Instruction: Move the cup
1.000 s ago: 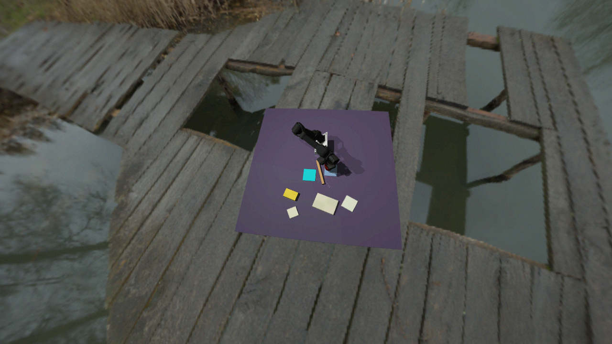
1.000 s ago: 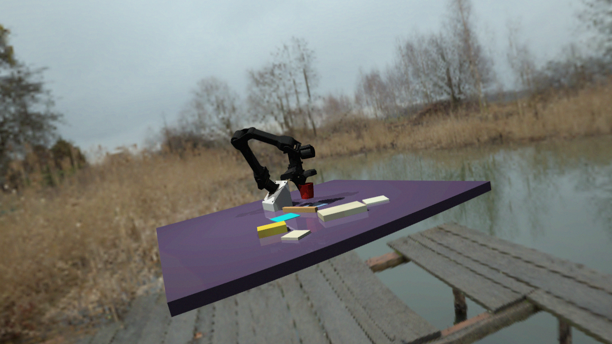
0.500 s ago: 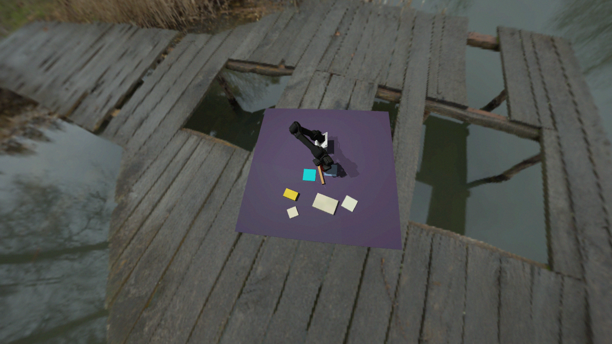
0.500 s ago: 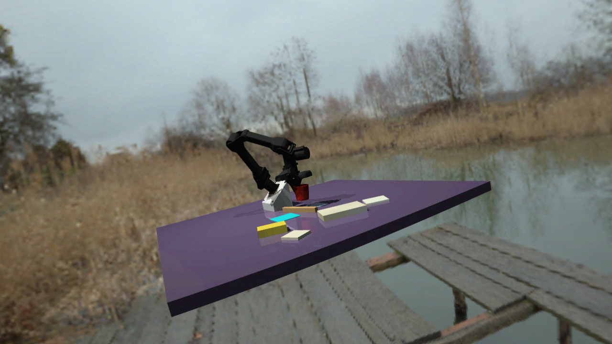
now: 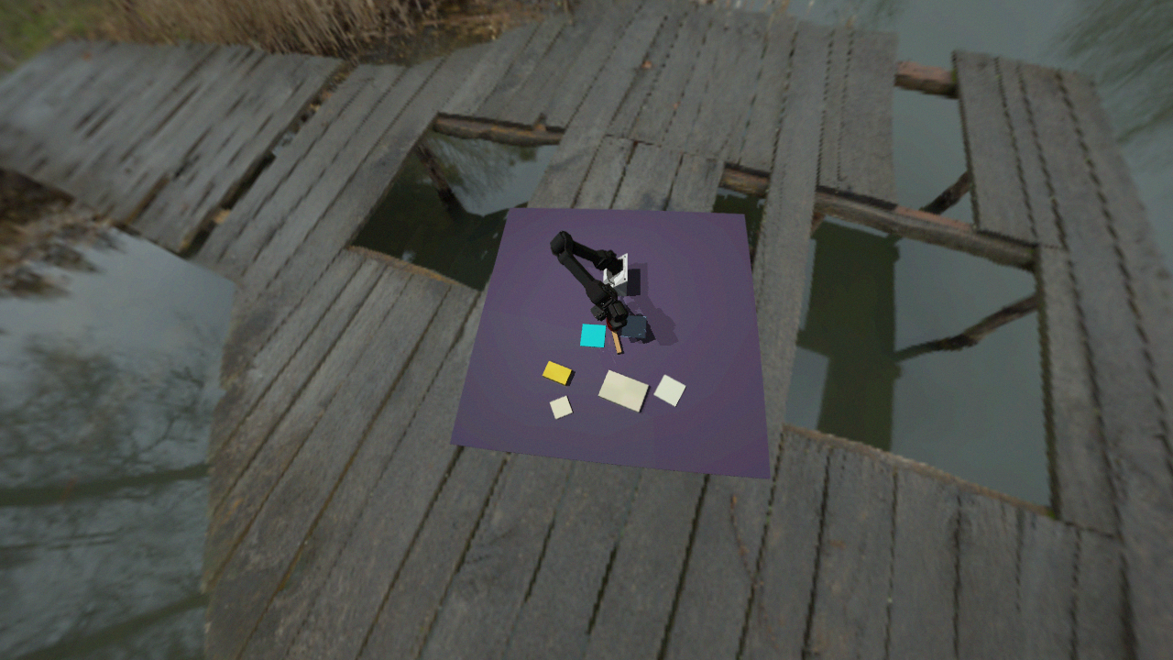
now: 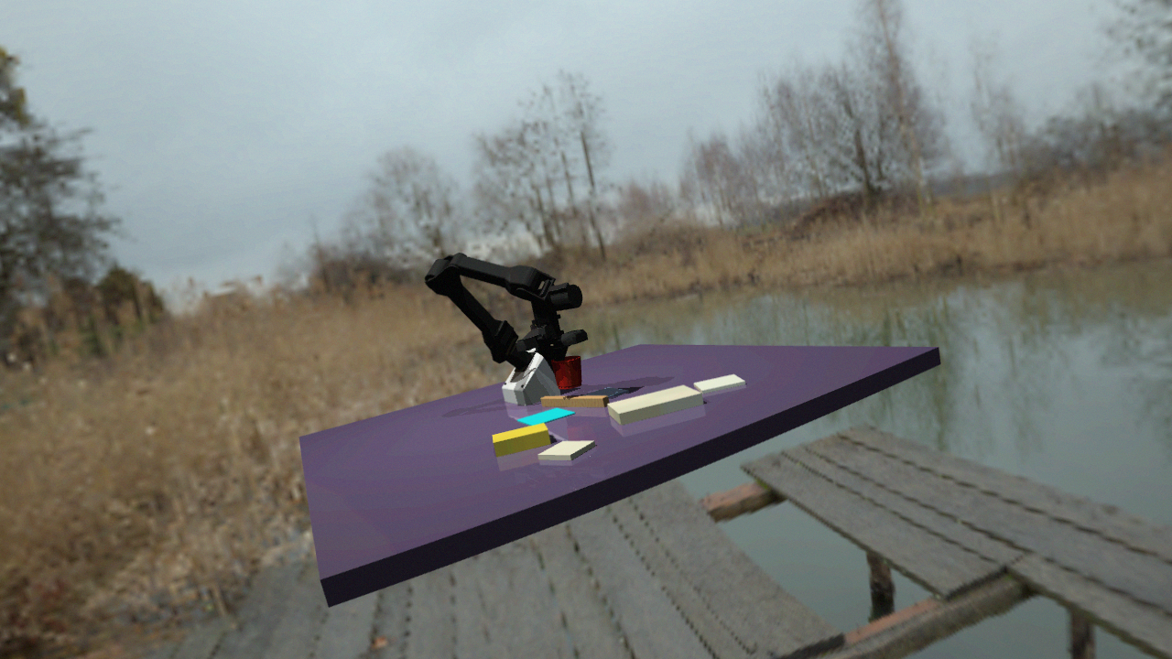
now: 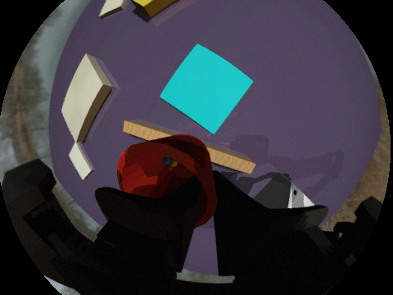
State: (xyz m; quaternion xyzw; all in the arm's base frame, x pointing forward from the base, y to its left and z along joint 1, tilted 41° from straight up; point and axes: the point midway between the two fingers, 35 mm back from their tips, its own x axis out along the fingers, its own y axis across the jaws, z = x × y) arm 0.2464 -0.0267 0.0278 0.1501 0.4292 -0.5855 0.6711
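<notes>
The cyan pad is 50 mm ahead of my gripper tip, 90 mm to the right of it and 90 mm below it. Also, from my gripper tip: pale blue pad (10 mm ahead, 100 mm to the left, 90 mm below); thin wooden bar (30 mm ahead, 10 mm to the left, 80 mm below); red cup (30 mm ahead, 10 mm to the left).
</notes>
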